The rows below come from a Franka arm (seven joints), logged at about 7 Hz.
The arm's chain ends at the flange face. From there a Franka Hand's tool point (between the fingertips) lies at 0.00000 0.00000 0.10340 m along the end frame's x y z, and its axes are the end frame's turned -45 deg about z.
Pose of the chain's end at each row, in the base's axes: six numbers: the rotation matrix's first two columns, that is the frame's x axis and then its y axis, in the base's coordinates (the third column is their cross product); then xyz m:
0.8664 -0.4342 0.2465 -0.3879 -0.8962 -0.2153 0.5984 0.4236 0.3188
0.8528 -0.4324 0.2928 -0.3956 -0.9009 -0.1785 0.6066 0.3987 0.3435
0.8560 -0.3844 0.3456 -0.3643 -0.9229 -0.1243 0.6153 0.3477 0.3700
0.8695 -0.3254 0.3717 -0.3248 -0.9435 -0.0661 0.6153 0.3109 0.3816
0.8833 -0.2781 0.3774 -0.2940 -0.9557 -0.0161 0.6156 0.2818 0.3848
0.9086 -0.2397 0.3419 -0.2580 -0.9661 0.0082 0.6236 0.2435 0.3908
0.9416 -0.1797 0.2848 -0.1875 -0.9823 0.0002 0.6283 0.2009 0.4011
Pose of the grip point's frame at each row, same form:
0.8869 0.3267 0.3265 0.3384 -0.9407 0.0221 0.6309 0.4330 0.2211
0.8828 0.3313 0.3333 0.3233 -0.9428 0.0808 0.6419 0.4025 0.2464
0.8629 0.3808 0.3323 0.3477 -0.9244 0.1565 0.6532 0.3457 0.2738
0.8445 0.4371 0.3096 0.3852 -0.8972 0.2161 0.6538 0.3044 0.2858
0.8325 0.4791 0.2782 0.4167 -0.8724 0.2555 0.6534 0.2718 0.2891
0.8249 0.5136 0.2360 0.4600 -0.8526 0.2476 0.6576 0.2336 0.2936
0.7984 0.5675 0.2012 0.5332 -0.8217 0.2015 0.6572 0.1954 0.3020

